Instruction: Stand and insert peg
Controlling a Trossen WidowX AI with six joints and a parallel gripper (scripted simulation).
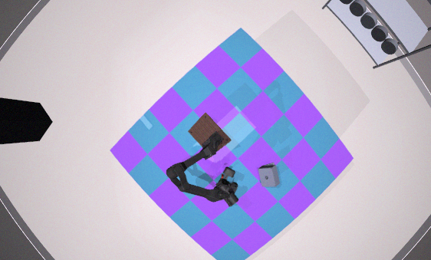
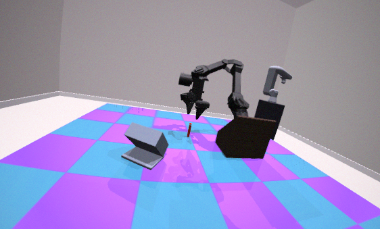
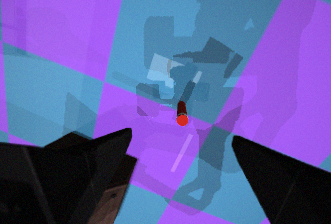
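Right now the red peg is 60 mm below my gripper tip. The rest, counted from my gripper tip: grey sloped panel (210 mm ahead, 210 mm to the left, 50 mm below).
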